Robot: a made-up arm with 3 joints. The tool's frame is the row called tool.
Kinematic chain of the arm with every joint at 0, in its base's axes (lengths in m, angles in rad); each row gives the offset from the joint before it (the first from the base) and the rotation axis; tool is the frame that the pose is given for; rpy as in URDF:
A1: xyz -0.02 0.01 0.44 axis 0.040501 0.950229 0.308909
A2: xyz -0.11 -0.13 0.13 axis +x
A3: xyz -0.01 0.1 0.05 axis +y
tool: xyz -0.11 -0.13 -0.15 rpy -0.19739 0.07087 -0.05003
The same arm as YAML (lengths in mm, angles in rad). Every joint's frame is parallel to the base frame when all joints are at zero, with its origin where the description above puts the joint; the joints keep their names.
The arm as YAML. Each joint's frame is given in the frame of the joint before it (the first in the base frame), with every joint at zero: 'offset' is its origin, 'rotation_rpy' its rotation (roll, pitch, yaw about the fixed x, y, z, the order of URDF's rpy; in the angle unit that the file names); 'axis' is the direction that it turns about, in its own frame. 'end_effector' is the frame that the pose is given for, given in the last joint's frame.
length_unit: mm
angle_unit: rad
chain:
  - id: A1
    offset: [-20.0, 10.0, 440.0]
    rotation_rpy: [0.0, 0.0, 0.0]
    axis: [0.040501, 0.950229, 0.308909]
  - id: A2
    offset: [-110.0, -130.0, 130.0]
    rotation_rpy: [0.0, 0.0, 0.0]
    axis: [1.0, 0.0, 0.0]
  - id: A3
    offset: [-10.0, 100.0, 50.0]
    rotation_rpy: [0.0, 0.0, 0.0]
    axis: [0.0, 1.0, 0.0]
end_effector:
  offset: [-110.0, -130.0, -150.0]
  rotation_rpy: [-0.1974, 0.0709, -0.05]

